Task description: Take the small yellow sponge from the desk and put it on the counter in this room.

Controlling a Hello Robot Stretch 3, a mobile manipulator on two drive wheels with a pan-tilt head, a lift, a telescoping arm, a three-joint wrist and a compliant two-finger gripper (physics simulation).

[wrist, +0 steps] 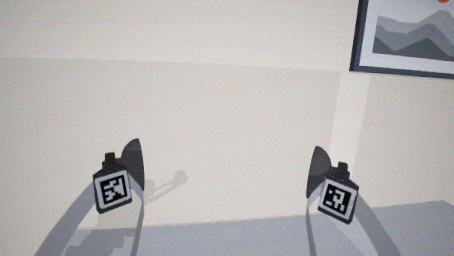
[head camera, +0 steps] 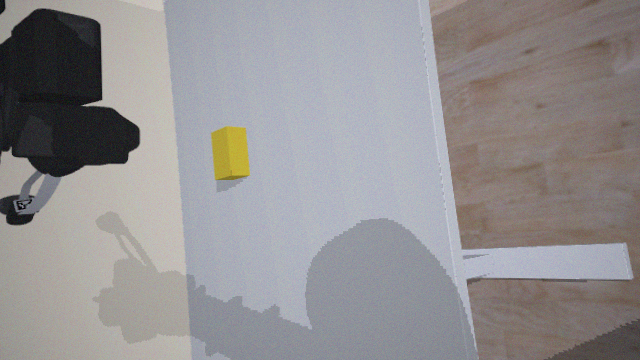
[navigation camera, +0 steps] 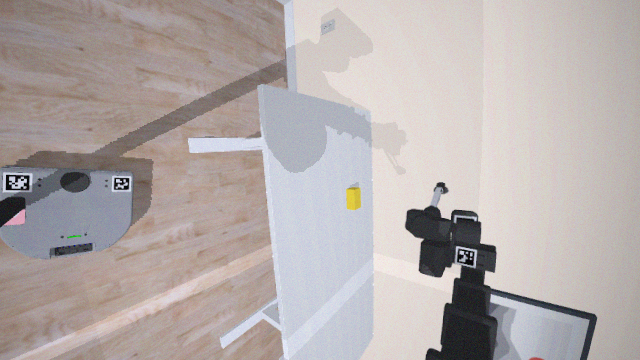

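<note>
The small yellow sponge [head camera: 230, 153] [navigation camera: 353, 198] stands on the pale grey-white desk [head camera: 325, 125] [navigation camera: 315, 225] [wrist: 225, 240], near the desk's wall-side edge. It does not show in the wrist view. My gripper [head camera: 20, 209] [navigation camera: 440, 188] [wrist: 226, 160] is open, with its two fingertips wide apart and no object between them in the wrist view. In the head view it is at the far left, over the wall side and apart from the sponge. In the navigation view it is to the right of the desk. No counter shows in these views.
A dark-framed picture [navigation camera: 592, 332] [wrist: 355, 37] hangs on the wall beside the arm [navigation camera: 467, 332]. A white desk leg [head camera: 550, 261] [navigation camera: 225, 145] juts over the wood floor [head camera: 540, 150] [navigation camera: 150, 50]. My grey base [navigation camera: 100, 210] is on the floor left of the desk.
</note>
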